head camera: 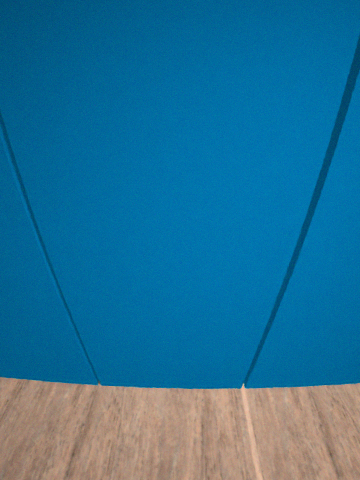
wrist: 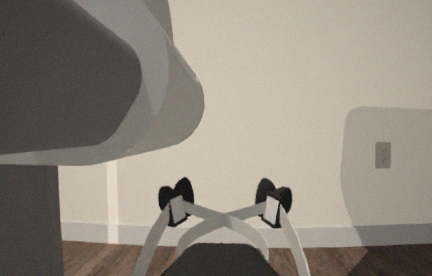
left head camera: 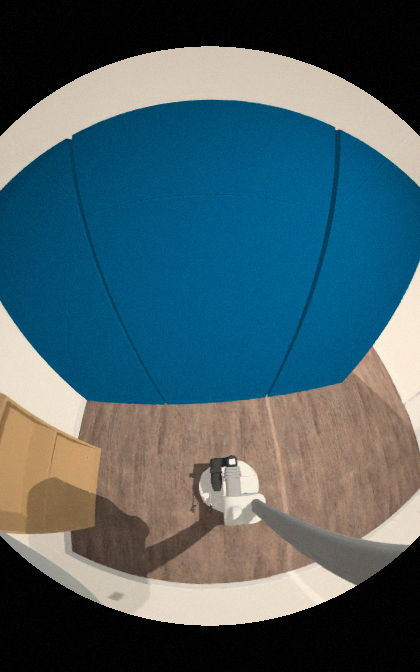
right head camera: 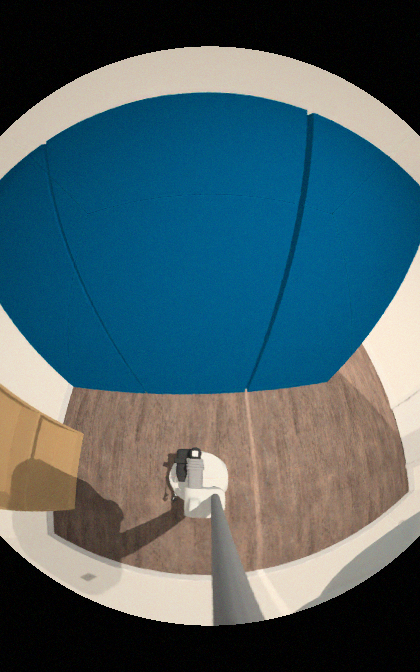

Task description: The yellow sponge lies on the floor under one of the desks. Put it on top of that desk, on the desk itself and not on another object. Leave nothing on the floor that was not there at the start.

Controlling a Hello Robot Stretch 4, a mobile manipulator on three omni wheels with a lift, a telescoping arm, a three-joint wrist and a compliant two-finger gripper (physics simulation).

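Frame: origin at the robot's base, x left, y back, z up, level; metres.
Seen in the pictures: gripper, fingertip midpoint: (wrist: 224, 193).
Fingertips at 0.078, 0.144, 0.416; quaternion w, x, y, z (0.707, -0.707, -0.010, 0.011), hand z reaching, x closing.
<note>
A point is followed by its place in that frame, as x, y, z.
The yellow sponge does not show in these views, and no desk can be made out. My gripper (wrist: 224, 193) @(0.078, 0.144, 0.416) is open in the wrist view, with its two black fingertips wide apart and no object between them. A pale wall shows behind the fingertips. In the left and right head camera views the folded arm and wrist are seen from above over my white base (left head camera: 250, 475) (right head camera: 217, 470). The fingers are too small to judge there.
A tall blue partition (head camera: 190, 200) @(-0.012, -0.748, 1.257) (left head camera: 210, 275) (right head camera: 190, 275) stands across my front. A wooden shelf unit (left head camera: 75, 487) (right head camera: 57, 470) stands at the left. Pale walls (wrist: 280, 100) @(0.279, 0.997, 0.606) run behind me and at the right. Brown wooden floor (head camera: 150, 430) @(0.158, -0.505, -0.028) lies between.
</note>
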